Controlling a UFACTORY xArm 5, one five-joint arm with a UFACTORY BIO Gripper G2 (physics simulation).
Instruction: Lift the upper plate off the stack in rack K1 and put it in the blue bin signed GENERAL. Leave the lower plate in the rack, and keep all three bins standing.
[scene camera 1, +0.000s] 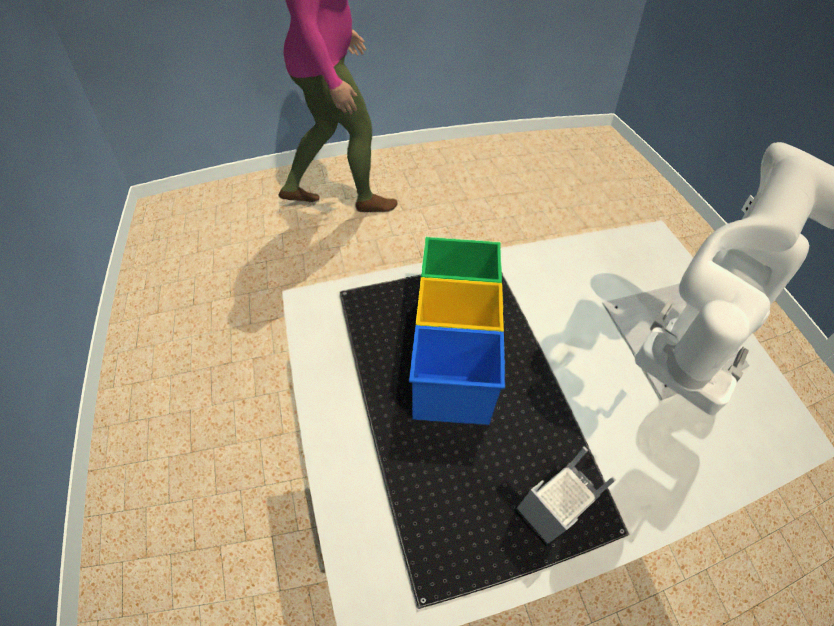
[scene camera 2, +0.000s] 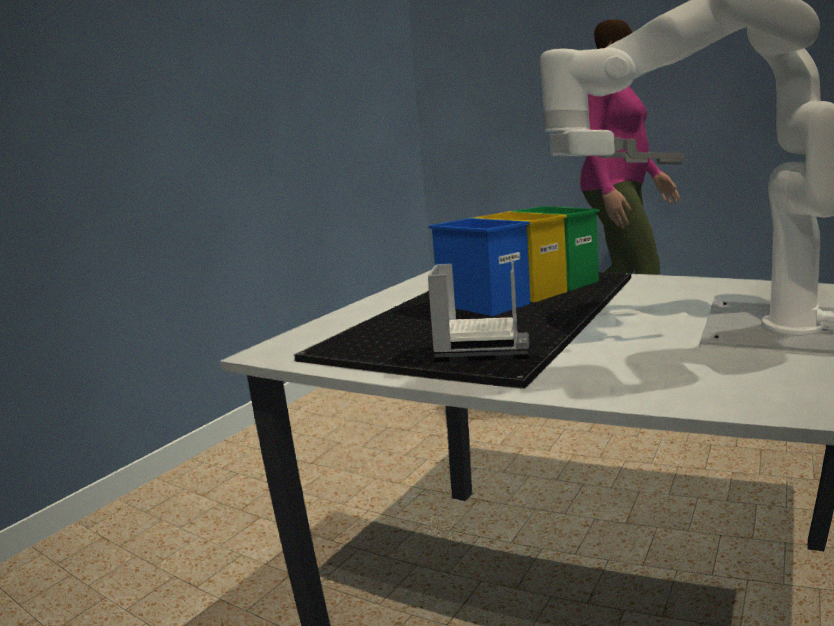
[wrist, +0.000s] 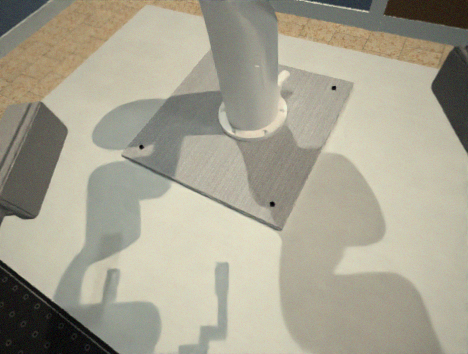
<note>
In view: the gripper (scene camera 1: 707, 326), a blue bin (scene camera 1: 457, 374), a pale gridded plate (scene camera 1: 566, 495), a green bin (scene camera 1: 456, 259) and a yellow bin (scene camera 1: 448, 303).
The blue bin is seen too in scene camera 2 (scene camera 2: 480, 250). The pale gridded plate shows as well in scene camera 2 (scene camera 2: 489, 328). The yellow bin shows as well in scene camera 2 (scene camera 2: 546, 233). The wrist view does not show the blue bin: it is out of frame. The wrist view misses the pale gridded plate: it is out of frame.
</note>
